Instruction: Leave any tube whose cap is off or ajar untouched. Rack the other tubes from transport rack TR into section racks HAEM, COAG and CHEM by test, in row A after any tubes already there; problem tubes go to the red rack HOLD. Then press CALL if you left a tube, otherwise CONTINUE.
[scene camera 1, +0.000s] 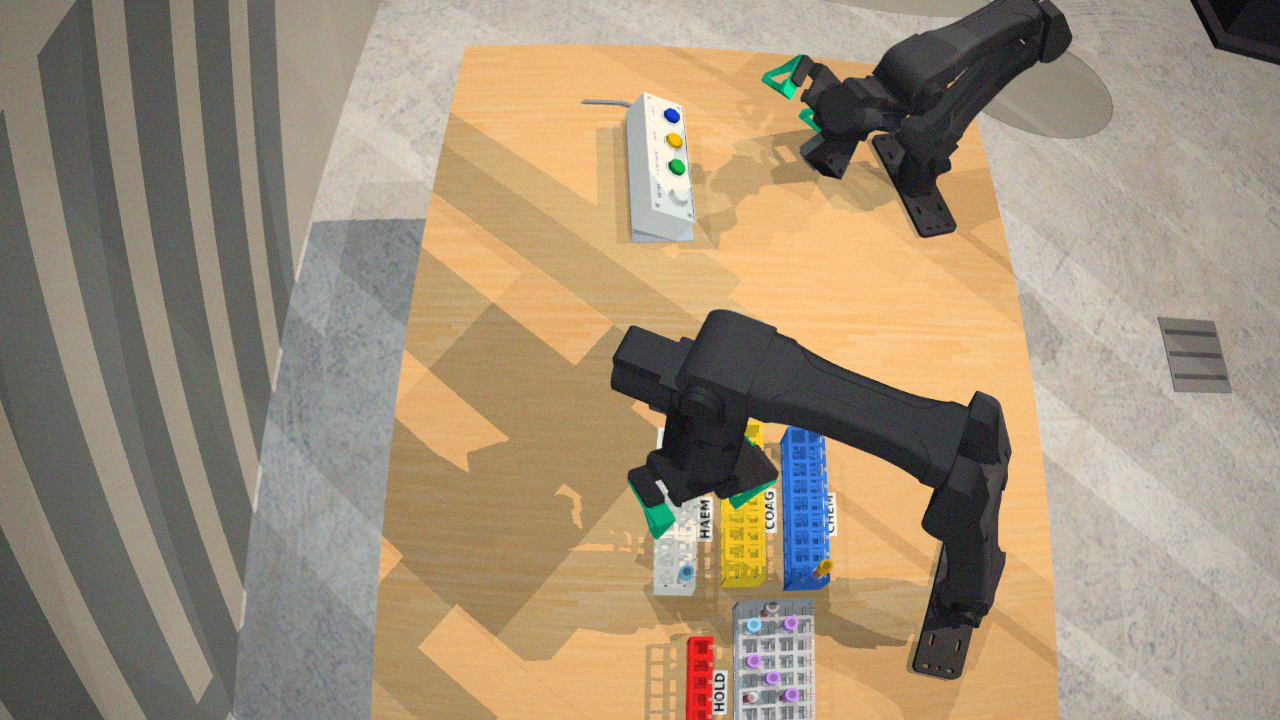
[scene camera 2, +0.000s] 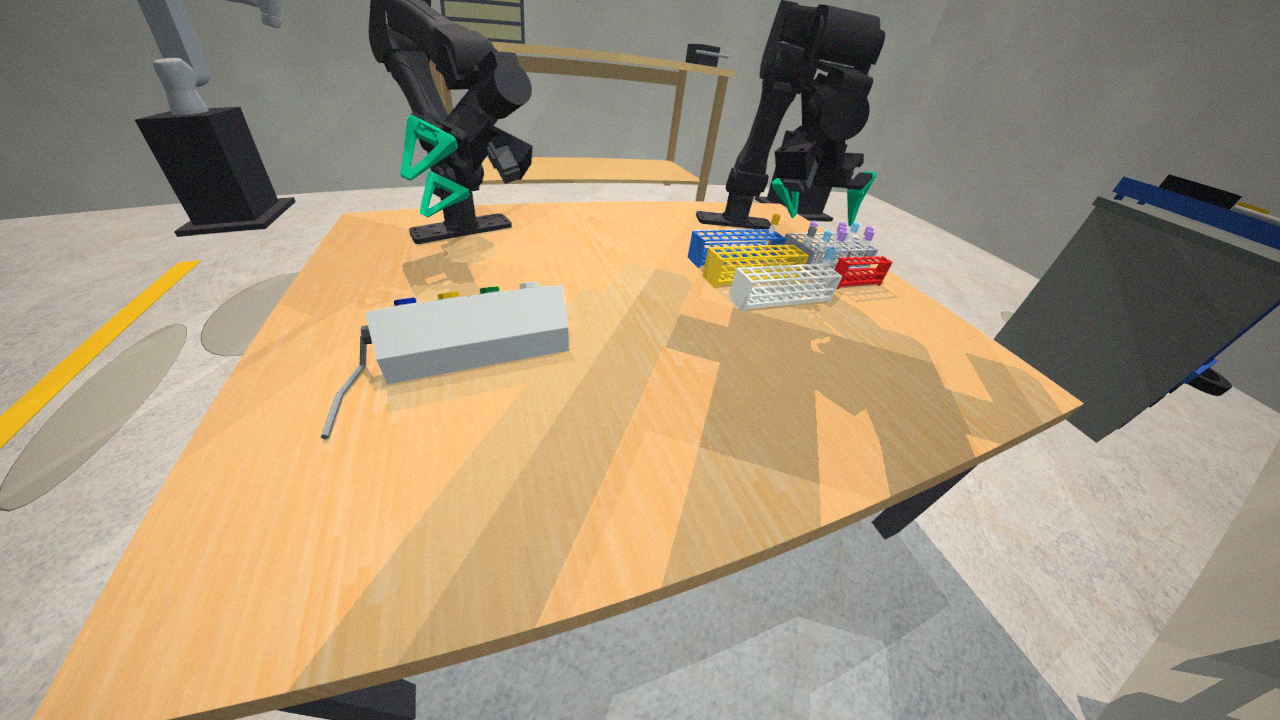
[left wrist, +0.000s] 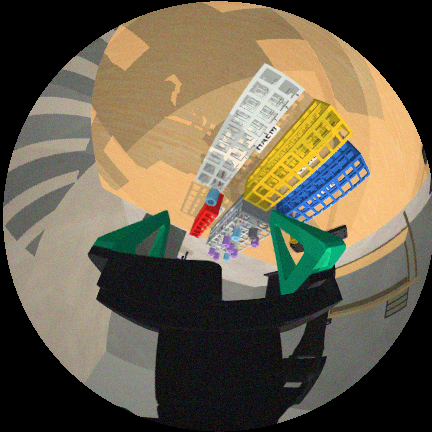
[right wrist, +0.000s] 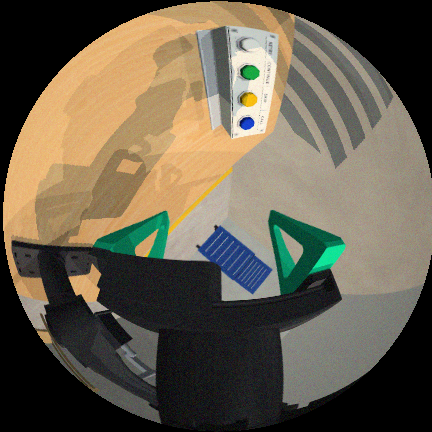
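Seen in the pictures: left gripper, fingertip midpoint: (scene camera 1: 694, 520) (scene camera 2: 821, 220) (left wrist: 219, 215); right gripper, fingertip midpoint: (scene camera 1: 782, 95) (scene camera 2: 415, 198) (right wrist: 218, 215); left arm's base, link origin: (scene camera 1: 952, 604) (scene camera 2: 734, 222); right arm's base, link origin: (scene camera 1: 913, 184) (scene camera 2: 462, 229) (right wrist: 49, 259).
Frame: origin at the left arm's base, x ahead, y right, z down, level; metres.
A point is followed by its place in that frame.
Observation:
My left gripper (scene camera 1: 698, 521) @[x 0.364, y -0.019, z -0.143 m] (scene camera 2: 824, 218) @[x 0.364, y -0.019, z -0.143 m] (left wrist: 219, 215) @[x 0.364, y -0.019, z -0.143 m] is open and empty above the white HAEM rack (scene camera 1: 673, 589) @[x 0.361, y -0.082, z -0.045 m] (left wrist: 204, 179) @[x 0.370, y -0.080, z -0.051 m]. That rack holds a blue-capped tube (scene camera 1: 686, 571) @[x 0.354, y -0.067, z -0.094 m] (left wrist: 212, 197) @[x 0.357, y -0.059, z -0.092 m]. The yellow COAG rack (scene camera 1: 742, 580) @[x 0.287, y -0.049, z -0.048 m] (left wrist: 255, 201) @[x 0.288, y -0.044, z -0.053 m] stands beside it. The blue CHEM rack (scene camera 1: 805, 583) @[x 0.213, y -0.033, z -0.051 m] holds a gold-capped tube (scene camera 1: 825, 565) @[x 0.203, y -0.016, z -0.094 m]. Grey rack TR (scene camera 1: 740, 617) @[x 0.277, y -0.095, z -0.057 m] holds several purple-capped tubes, a light-blue-capped tube (scene camera 1: 753, 625) @[x 0.263, y -0.106, z -0.094 m] and a pale-topped tube (scene camera 1: 750, 696) @[x 0.239, y -0.187, z -0.083 m], its cap unclear. Red HOLD (scene camera 1: 699, 667) @[x 0.301, y -0.162, z -0.008 m] is partly cut off. My right gripper (scene camera 1: 784, 95) @[x 0.412, y 0.603, z -0.140 m] (right wrist: 218, 215) @[x 0.412, y 0.603, z -0.140 m] is open and empty.
A button box (scene camera 1: 657, 210) @[x 0.530, y 0.385, z -0.078 m] (scene camera 2: 469, 340) @[x 0.601, y 0.484, z -0.041 m] stands at the upper part of the table in scene camera 1, with blue CALL (scene camera 1: 671, 115) @[x 0.563, y 0.564, z -0.071 m] (right wrist: 247, 123) @[x 0.561, y 0.568, z -0.069 m] and green CONTINUE (scene camera 1: 676, 166) @[x 0.529, y 0.472, z -0.071 m] (right wrist: 250, 72) @[x 0.526, y 0.476, z -0.069 m] buttons. My left arm covers part of the HAEM and COAG racks there.

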